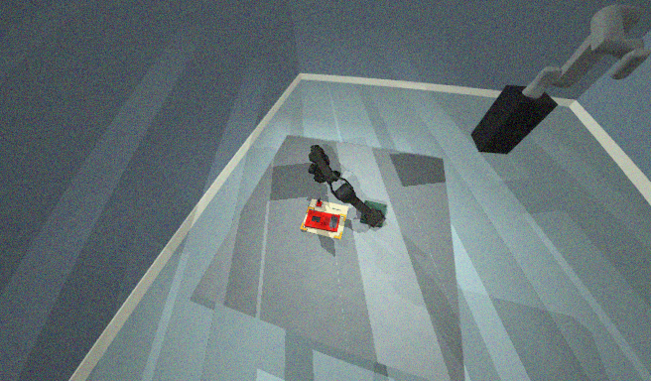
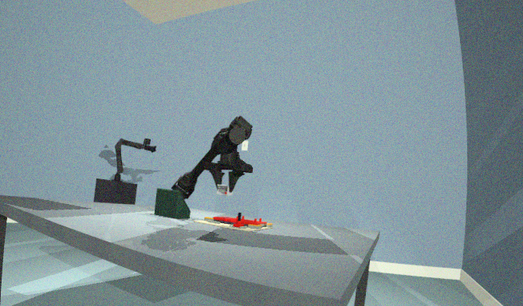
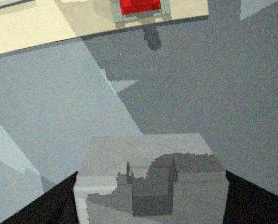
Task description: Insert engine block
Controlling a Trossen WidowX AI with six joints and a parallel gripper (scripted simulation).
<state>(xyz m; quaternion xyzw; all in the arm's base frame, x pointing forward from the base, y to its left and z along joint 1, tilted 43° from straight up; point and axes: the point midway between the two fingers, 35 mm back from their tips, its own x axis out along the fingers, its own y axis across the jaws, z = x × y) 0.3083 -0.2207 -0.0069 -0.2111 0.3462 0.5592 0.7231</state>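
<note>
My gripper tip is 3 cm short of the small dark post, 10 cm to the right of it and 10 cm above it. Also, from my gripper tip: grey engine block 1 cm above.
</note>
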